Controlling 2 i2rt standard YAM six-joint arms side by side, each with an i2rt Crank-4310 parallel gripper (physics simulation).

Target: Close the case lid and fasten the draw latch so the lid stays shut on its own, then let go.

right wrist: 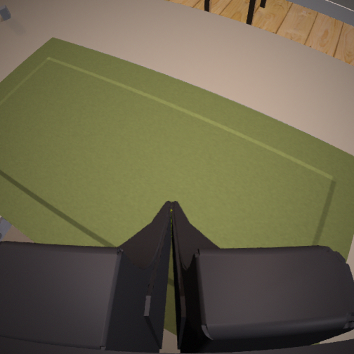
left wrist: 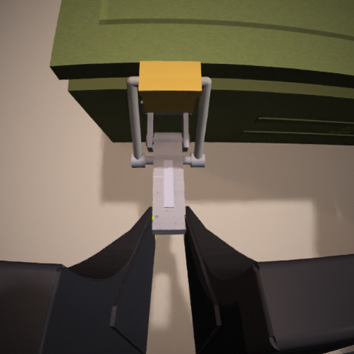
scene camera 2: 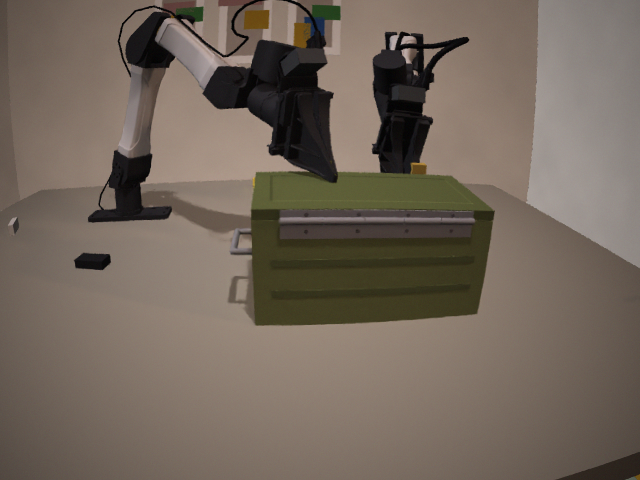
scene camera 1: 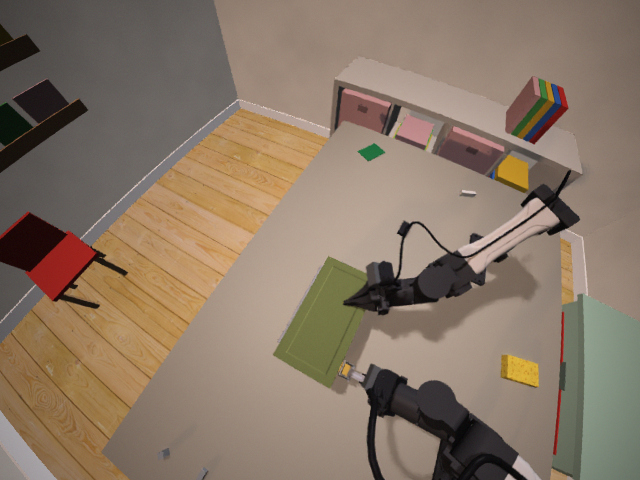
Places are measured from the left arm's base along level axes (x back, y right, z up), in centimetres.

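Where they show: left gripper, between the fingertips: (scene camera 1: 361, 378); right gripper, between the fingertips: (scene camera 2: 335, 179) (scene camera 1: 343, 303); right arm's base, origin of its link: (scene camera 2: 129, 216).
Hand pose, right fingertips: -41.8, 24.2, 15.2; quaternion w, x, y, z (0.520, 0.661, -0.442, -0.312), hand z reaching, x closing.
Each offset is from my right fingertips to the centre of the thing, as dx, dy, dz. "*": to the spot under its first point.
The green case's lid {-1.8, -3.9, -1.3} (scene camera 1: 315, 325) (scene camera 2: 361, 190) (right wrist: 150, 150) lies down flat on its body {* -9.1, -2.0, -8.8} (scene camera 2: 367, 273). The latch's orange catch {* +5.5, -13.4, +1.2} (scene camera 1: 345, 368) (scene camera 2: 418, 168) (left wrist: 170, 76) is on the case's side. The wire loop (left wrist: 134, 120) reaches up to both sides of the catch, which hides its crossbar. The grey lever (left wrist: 169, 187) sticks out from the case toward my left fingers. My left gripper (scene camera 1: 360, 377) (left wrist: 169, 210) is shut on the lever's free end; scene camera 2 hides its tips. My right gripper (scene camera 1: 346, 302) (scene camera 2: 333, 178) (right wrist: 171, 205) is shut, empty, with its tips at the lid's top.
A grey side handle {-0.7, +12.5, -7.4} (scene camera 2: 235, 241) sticks out of the case. A yellow sponge {+58.0, +4.5, -13.8} (scene camera 1: 519, 370), a black block {+11.9, +37.7, -14.5} (scene camera 2: 92, 260), a green square {* -11.2, +72.6, -15.0} (scene camera 1: 371, 151) and a white piece {+33.6, +66.5, -14.0} (scene camera 1: 467, 193) lie on the table. Small grey pieces {-26.2, -51.4, -13.9} (scene camera 1: 163, 453) lie at lower left in scene camera 1.
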